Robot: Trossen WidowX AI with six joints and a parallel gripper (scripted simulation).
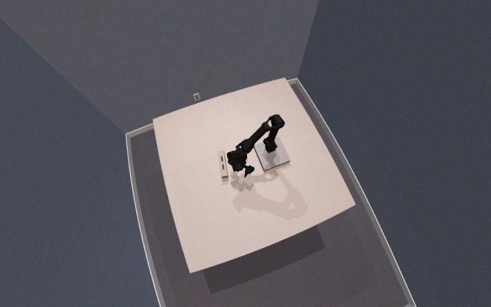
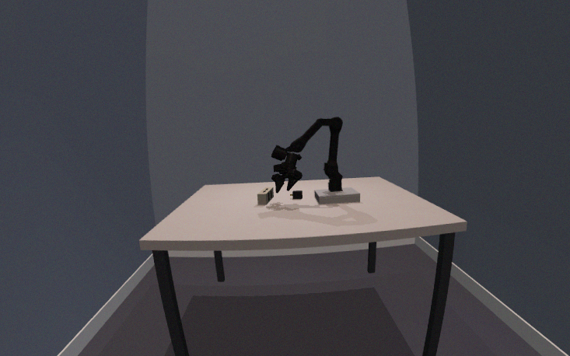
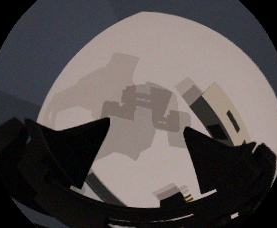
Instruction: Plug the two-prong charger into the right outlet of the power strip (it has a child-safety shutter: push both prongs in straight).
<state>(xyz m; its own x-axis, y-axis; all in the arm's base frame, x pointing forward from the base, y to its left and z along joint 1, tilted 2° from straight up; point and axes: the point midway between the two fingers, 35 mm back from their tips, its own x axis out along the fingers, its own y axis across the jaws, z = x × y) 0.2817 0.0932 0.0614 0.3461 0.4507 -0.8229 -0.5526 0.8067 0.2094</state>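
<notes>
Now: gripper tip 70 mm past the black two-prong charger, 150 mm to the left of it and 50 mm above it.
</notes>
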